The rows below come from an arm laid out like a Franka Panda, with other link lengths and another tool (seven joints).
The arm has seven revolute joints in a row. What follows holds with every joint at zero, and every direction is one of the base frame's. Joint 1 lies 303 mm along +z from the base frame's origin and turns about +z. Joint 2 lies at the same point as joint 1 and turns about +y. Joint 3 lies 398.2 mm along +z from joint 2 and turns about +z. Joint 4 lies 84.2 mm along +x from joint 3 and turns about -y. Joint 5 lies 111.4 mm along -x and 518.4 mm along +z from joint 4 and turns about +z. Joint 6 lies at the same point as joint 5 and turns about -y. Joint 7 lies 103.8 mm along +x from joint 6 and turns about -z. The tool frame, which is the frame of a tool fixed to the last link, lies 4 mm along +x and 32 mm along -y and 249 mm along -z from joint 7; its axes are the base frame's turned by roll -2.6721, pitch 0 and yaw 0.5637 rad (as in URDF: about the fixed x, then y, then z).
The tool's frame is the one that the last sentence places.
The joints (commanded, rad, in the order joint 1, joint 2, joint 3, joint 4, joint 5, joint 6, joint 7), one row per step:
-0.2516, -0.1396, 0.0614, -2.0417, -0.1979, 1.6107, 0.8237
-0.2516, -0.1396, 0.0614, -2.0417, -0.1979, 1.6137, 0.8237
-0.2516, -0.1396, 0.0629, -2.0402, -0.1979, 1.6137, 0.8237
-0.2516, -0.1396, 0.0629, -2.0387, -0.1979, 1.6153, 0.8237
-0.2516, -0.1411, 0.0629, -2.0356, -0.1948, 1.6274, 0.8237
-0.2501, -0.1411, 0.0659, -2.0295, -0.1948, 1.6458, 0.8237
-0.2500, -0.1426, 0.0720, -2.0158, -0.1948, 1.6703, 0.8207
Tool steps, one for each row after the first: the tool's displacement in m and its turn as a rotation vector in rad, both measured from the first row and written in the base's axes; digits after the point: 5 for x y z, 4 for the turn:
0.00078, -0.00009, 0.00002, -0.0004, -0.0029, 0.0006
0.00152, 0.00065, 0.00083, -0.0009, -0.0043, 0.0021
0.00240, 0.00052, 0.00166, -0.0013, -0.0074, 0.0024
0.00644, 0.00074, 0.00410, -0.0009, -0.0242, 0.0038
0.01390, 0.00237, 0.00774, -0.0046, -0.0480, 0.0119
0.02539, 0.00453, 0.01685, -0.0104, -0.0861, 0.0258

